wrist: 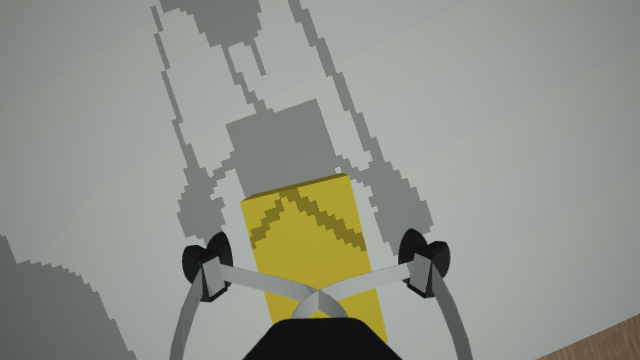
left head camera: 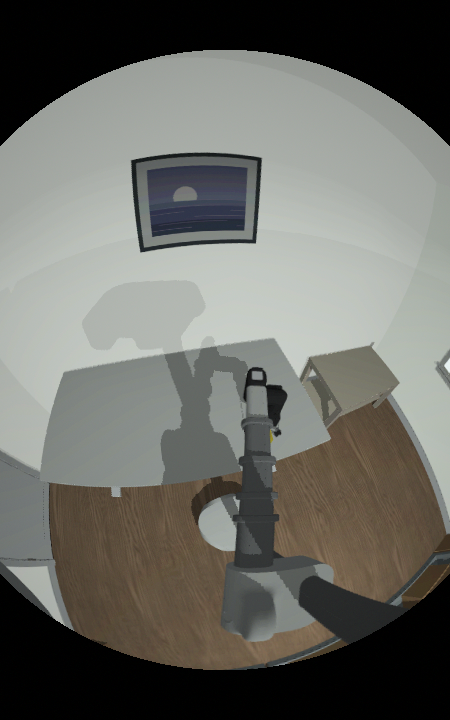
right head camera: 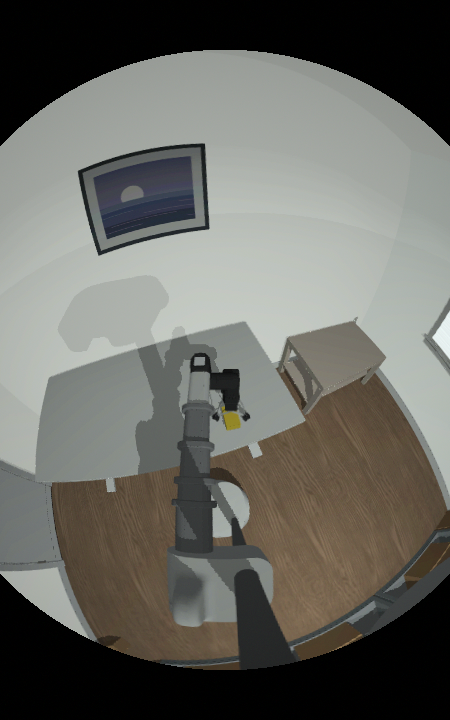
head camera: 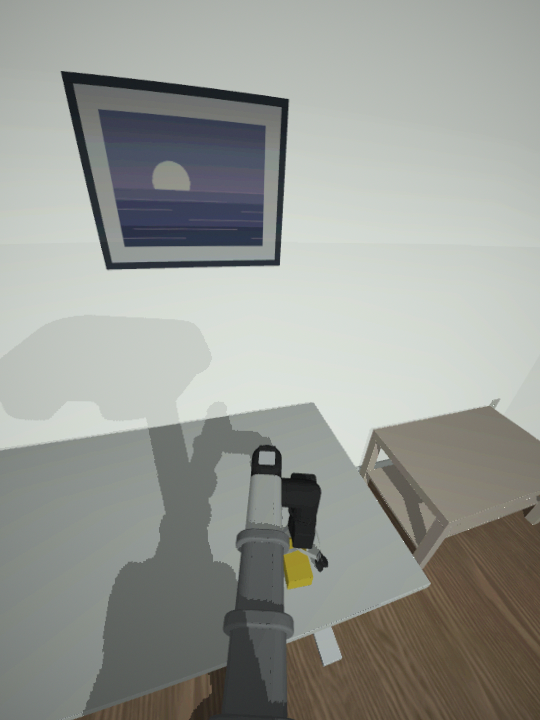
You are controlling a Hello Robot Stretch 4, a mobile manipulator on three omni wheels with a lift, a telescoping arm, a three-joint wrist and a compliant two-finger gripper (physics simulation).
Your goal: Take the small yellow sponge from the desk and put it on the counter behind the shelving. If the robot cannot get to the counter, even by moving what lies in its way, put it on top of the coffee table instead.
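Where they show: gripper, fingertip midpoint: (wrist: 318, 252) (right head camera: 231, 418) (head camera: 295, 564); robot's base, link origin: (left head camera: 229, 521) (right head camera: 219, 507).
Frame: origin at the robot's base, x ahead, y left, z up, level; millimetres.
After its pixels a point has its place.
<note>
The small yellow sponge (head camera: 298, 571) @[x 409, y -94, z 737 mm] (left head camera: 271, 436) @[x 411, y -125, z 738 mm] (right head camera: 231, 424) @[x 396, y -92, z 737 mm] (wrist: 305, 245) @[x 458, y -84, z 737 mm] lies flat on the grey desk (head camera: 360, 558) @[x 464, y -271, z 692 mm] (left head camera: 106, 424) @[x 387, y 674, z 692 mm] (right head camera: 95, 414) @[x 434, y 632, z 693 mm] (wrist: 500, 150) @[x 508, y -222, z 692 mm], near its front edge and towards its right end. My gripper (right head camera: 230, 416) @[x 442, y -92, z 692 mm] (wrist: 318, 252) @[x 442, y -92, z 692 mm] is open above the sponge. In the wrist view one fingertip is on each side of the sponge, with a gap to it on both sides. The sponge's near end is partly hidden by the gripper body. In the head view the arm hides one finger. I cannot make out the counter.
A beige low table (head camera: 465, 465) @[x 1023, y -1002, z 422 mm] (left head camera: 355, 376) @[x 1052, y -1024, z 422 mm] (right head camera: 336, 355) @[x 1030, y -1003, z 422 mm] stands right of the desk; I cannot tell whether it is the coffee table. A round white object (left head camera: 214, 523) @[x -11, y 99, z 187 mm] (right head camera: 236, 507) @[x 9, y -118, z 187 mm] is below the arm. A grey frame with brown panels (right head camera: 329, 642) shows at the lower right.
</note>
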